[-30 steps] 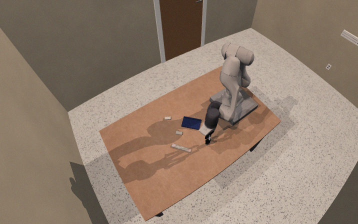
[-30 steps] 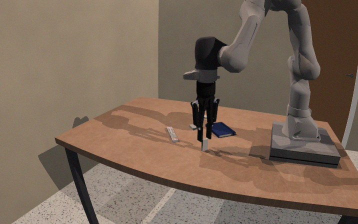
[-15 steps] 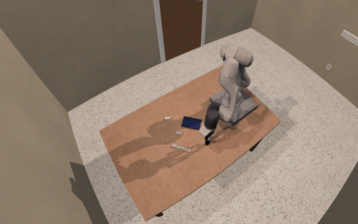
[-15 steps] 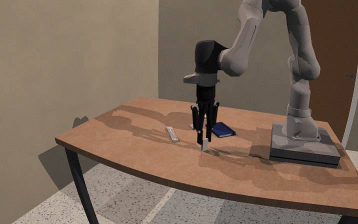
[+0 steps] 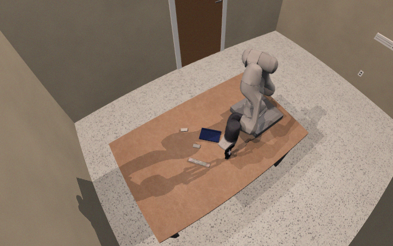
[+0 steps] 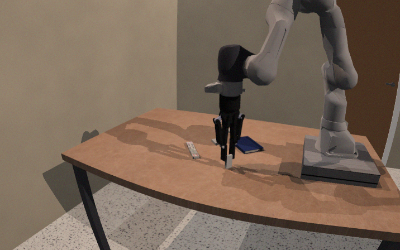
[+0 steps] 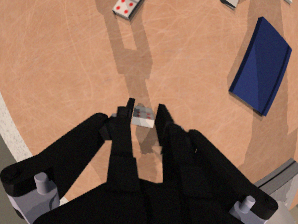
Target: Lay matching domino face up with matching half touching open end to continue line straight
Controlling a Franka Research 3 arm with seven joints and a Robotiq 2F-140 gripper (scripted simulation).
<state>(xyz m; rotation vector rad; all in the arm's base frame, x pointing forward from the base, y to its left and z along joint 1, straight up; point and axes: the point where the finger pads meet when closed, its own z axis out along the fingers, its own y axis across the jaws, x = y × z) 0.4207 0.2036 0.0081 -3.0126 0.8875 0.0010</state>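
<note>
Right now the domino is 10 mm behind my hand, 10 mm to the left of it and 40 mm below it. Also, from my hand: dark blue book 10 mm behind, 230 mm to the right, 60 mm below.
</note>
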